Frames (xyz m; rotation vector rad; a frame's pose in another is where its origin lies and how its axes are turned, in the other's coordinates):
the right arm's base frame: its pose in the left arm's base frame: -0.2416 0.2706 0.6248 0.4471 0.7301 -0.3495
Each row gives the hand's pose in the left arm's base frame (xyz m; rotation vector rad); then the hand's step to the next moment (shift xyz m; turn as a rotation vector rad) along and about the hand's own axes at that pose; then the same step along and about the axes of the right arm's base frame.
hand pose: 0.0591 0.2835 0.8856 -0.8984 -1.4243 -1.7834
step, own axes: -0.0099 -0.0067 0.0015 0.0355 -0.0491 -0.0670
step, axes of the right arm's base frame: 0.0075 -0.0002 -0.0095 -0.0330 -0.0833 -0.0113
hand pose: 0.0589 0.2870 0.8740 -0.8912 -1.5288 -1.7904
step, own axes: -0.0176 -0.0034 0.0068 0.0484 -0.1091 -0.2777
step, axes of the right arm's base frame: 0.0155 0.0061 -0.0095 -0.0242 -0.3009 0.0163
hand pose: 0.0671 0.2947 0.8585 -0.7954 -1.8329 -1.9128
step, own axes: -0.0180 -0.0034 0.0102 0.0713 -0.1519 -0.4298
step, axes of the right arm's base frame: 0.0178 0.0093 -0.0061 -0.0356 -0.4582 0.0408
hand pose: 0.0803 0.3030 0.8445 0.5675 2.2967 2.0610
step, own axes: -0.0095 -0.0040 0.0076 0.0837 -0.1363 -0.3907
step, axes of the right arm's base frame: 0.0110 0.0063 -0.0016 -0.0494 -0.4183 0.0290
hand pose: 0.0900 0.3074 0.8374 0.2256 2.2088 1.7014
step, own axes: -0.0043 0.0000 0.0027 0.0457 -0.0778 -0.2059
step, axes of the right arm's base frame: 0.0032 0.0032 0.0023 -0.0223 -0.2234 0.0113
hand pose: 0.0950 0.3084 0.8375 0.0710 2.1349 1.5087
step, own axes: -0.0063 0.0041 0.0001 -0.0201 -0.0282 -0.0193
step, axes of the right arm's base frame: -0.0011 0.0033 0.0067 0.0251 -0.0251 0.0176
